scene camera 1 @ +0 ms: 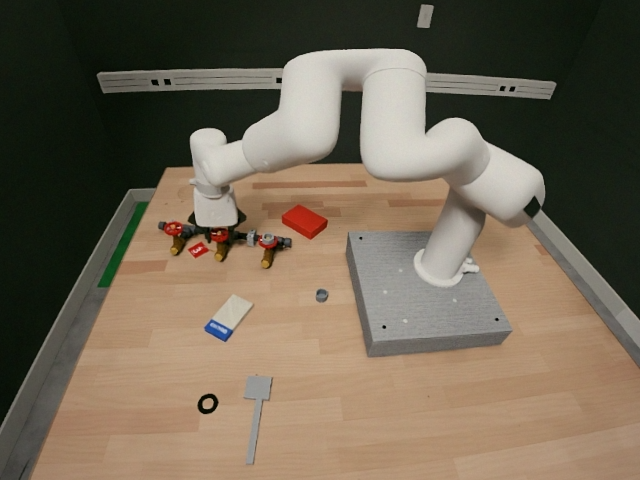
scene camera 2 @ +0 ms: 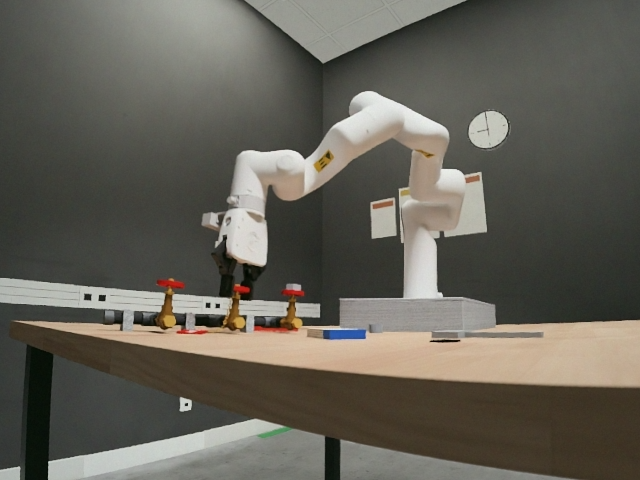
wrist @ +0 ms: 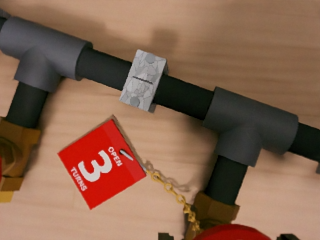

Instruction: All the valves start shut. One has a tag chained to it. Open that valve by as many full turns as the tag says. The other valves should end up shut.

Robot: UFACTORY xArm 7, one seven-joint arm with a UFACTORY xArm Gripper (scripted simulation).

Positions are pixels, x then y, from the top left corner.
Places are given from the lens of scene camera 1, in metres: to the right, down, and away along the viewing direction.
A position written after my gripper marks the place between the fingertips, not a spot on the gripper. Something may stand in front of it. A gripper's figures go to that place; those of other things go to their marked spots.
my gripper (scene camera 1: 220, 239): -0.27, 0.00, 0.85
red block (scene camera 1: 304, 221): -0.05, -0.06, 0.98
grey paddle (scene camera 1: 258, 388): -0.12, 0.30, 0.63
The marked spots on the red block and the grey paddle are 0.51 m apart.
